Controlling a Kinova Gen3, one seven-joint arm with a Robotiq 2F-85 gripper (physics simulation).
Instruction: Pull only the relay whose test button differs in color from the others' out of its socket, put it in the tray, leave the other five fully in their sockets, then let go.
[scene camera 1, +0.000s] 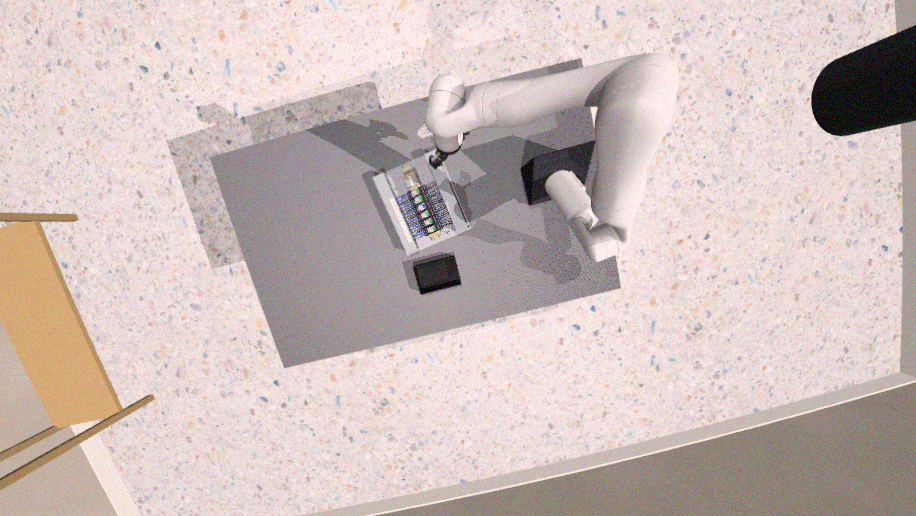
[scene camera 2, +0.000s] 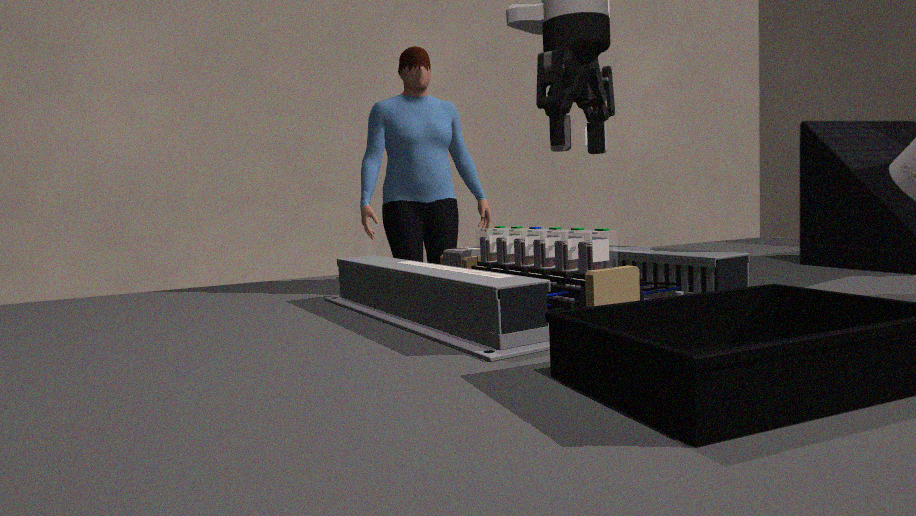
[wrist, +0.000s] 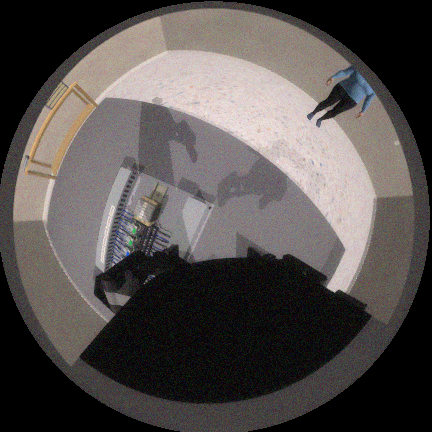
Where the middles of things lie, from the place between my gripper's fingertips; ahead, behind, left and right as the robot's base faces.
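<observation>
Wired panel (scene camera 2: 473, 348): my gripper is 11 cm to the right of it, 14 cm short of it and 14 cm above it. Tan end block (scene camera 2: 606, 286): 13 cm ahead of my hand, 23 cm to the left of it and 12 cm below it.
</observation>
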